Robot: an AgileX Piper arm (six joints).
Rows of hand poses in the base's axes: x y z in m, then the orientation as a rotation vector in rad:
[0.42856 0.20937 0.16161 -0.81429 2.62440 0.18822]
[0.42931 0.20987 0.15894 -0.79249 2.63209 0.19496]
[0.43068 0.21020 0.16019 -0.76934 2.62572 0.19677]
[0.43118 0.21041 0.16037 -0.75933 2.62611 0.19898]
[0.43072 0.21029 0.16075 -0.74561 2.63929 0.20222]
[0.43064 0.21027 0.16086 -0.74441 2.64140 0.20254]
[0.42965 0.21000 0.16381 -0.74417 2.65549 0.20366]
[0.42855 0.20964 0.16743 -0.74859 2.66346 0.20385]
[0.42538 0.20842 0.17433 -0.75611 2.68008 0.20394]
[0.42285 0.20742 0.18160 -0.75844 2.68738 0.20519]
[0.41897 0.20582 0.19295 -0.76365 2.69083 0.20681]
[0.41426 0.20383 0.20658 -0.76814 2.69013 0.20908]
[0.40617 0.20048 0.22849 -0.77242 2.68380 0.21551]
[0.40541 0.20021 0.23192 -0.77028 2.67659 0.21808]
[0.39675 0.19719 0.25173 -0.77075 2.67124 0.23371]
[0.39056 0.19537 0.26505 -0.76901 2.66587 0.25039]
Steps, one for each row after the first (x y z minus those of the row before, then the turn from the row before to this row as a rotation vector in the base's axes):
[0.00075 0.00050 -0.00267 0.00674 0.00468 -0.01510]
[0.00137 0.00033 0.00125 0.00781 -0.00969 -0.01474]
[0.00050 0.00021 0.00018 0.00342 -0.00086 -0.00662]
[-0.00046 -0.00012 0.00038 0.00128 0.01069 -0.01071]
[-0.00008 -0.00002 0.00011 -0.00013 0.00184 -0.00105]
[-0.00099 -0.00027 0.00295 -0.00310 0.01338 -0.00180]
[-0.00110 -0.00036 0.00362 -0.00294 0.00824 0.00205]
[-0.00317 -0.00122 0.00690 -0.00599 0.01683 0.00306]
[-0.00253 -0.00100 0.00727 -0.00166 0.00752 0.00083]
[-0.00388 -0.00160 0.01135 -0.00088 0.00455 0.00332]
[-0.00471 -0.00199 0.01363 0.00084 0.00073 0.00343]
[-0.00809 -0.00335 0.02191 0.00517 -0.00347 0.00452]
[-0.00076 -0.00027 0.00343 0.00412 -0.00641 -0.00023]
[-0.00866 -0.00302 0.01981 0.01155 -0.00082 0.00299]
[-0.00619 -0.00182 0.01332 0.01265 -0.00086 0.00163]

